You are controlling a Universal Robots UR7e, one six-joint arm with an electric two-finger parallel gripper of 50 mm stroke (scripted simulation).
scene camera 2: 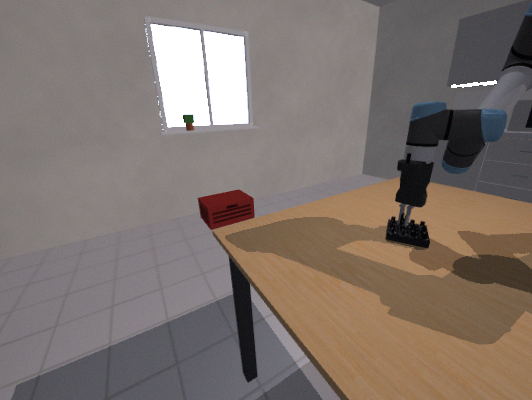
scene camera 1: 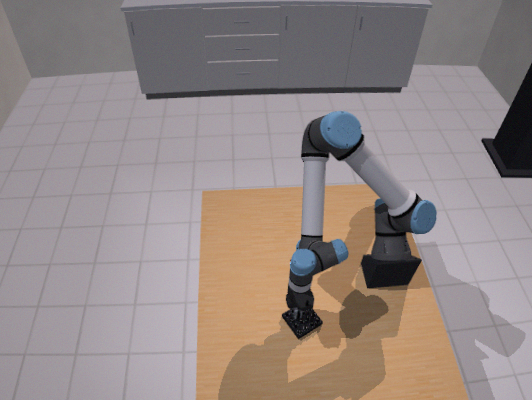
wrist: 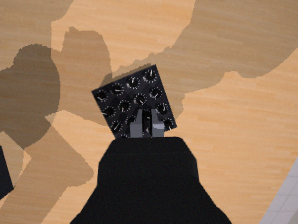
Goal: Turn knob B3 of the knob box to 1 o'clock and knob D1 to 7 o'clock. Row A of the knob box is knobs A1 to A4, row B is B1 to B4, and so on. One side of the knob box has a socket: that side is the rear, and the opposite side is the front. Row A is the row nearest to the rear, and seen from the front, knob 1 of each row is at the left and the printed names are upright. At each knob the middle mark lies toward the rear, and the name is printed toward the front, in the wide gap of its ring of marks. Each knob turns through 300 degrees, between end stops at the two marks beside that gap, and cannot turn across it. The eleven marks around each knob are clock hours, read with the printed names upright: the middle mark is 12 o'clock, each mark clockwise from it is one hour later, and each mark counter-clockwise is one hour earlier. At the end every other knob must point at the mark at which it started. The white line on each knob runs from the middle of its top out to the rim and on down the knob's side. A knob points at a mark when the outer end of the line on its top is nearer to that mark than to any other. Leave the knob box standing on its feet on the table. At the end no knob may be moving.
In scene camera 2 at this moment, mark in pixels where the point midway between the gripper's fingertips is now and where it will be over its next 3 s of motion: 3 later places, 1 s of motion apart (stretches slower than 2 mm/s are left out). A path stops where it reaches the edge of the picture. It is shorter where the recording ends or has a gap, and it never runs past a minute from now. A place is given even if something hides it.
My gripper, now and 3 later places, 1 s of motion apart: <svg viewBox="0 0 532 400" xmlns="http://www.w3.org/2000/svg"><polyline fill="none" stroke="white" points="402,224 404,214 428,217 428,222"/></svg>
